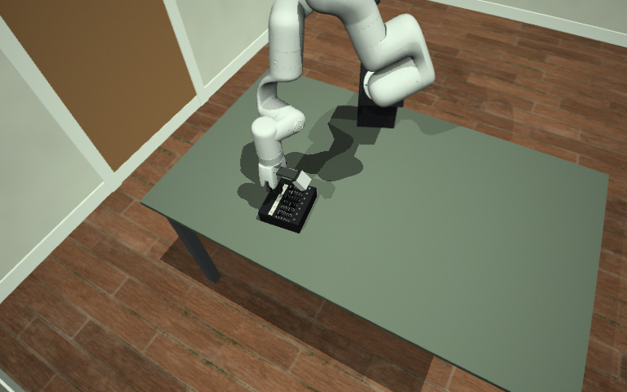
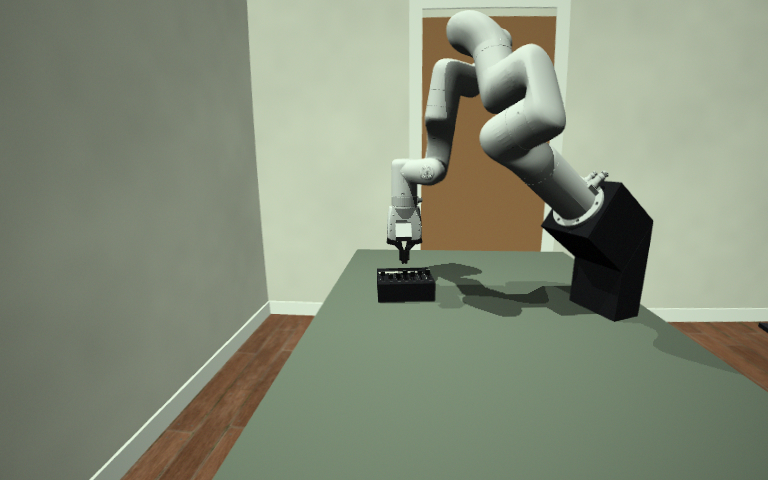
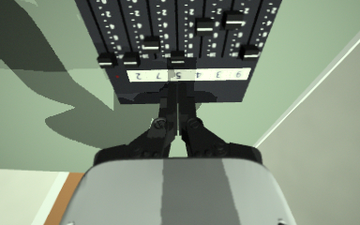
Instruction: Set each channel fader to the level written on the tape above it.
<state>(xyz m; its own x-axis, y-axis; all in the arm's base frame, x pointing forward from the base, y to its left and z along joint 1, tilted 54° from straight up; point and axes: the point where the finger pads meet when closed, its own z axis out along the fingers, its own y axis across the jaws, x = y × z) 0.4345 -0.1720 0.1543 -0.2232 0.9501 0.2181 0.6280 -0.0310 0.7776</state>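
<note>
Right now the channel 6 cap is 50 mm behind my hand, 40 mm below it and 10 mm to the left of it. From my hand the other things lie so: master cap (70 mm behind, 40 mm below).
</note>
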